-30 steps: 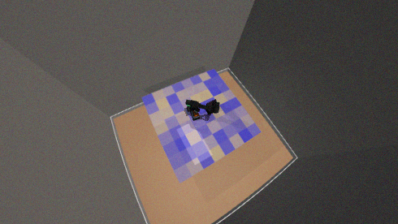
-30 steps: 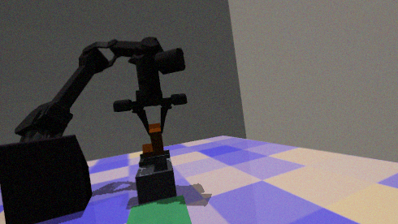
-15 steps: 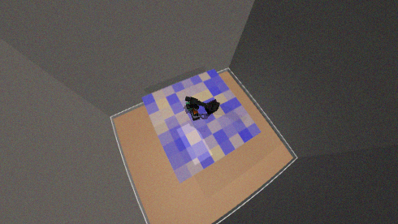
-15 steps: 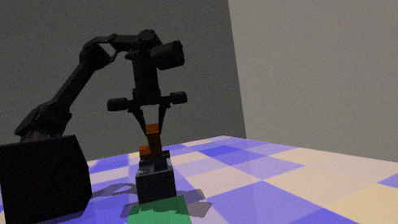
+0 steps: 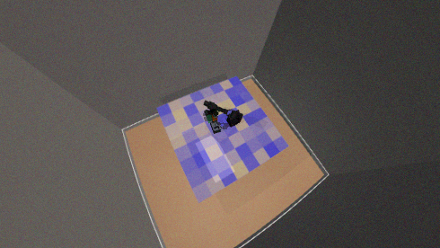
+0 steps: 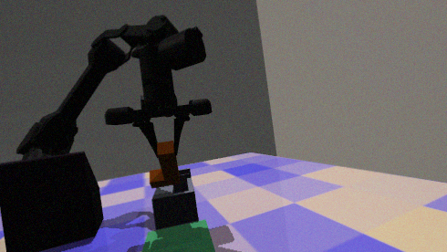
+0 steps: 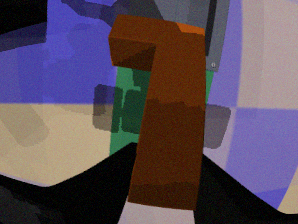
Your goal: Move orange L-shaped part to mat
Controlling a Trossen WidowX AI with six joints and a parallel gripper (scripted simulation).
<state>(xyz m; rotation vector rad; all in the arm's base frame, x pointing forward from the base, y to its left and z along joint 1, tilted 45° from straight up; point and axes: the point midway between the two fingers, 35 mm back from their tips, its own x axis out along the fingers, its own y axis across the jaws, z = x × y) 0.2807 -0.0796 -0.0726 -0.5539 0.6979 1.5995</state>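
Now: gripper tip 4 cm to the left of the green mat and 17 cm above it. The rest, counted from my gripper tip: orange L-shaped part 1 cm behind, 3 cm to the left, 3 cm below.
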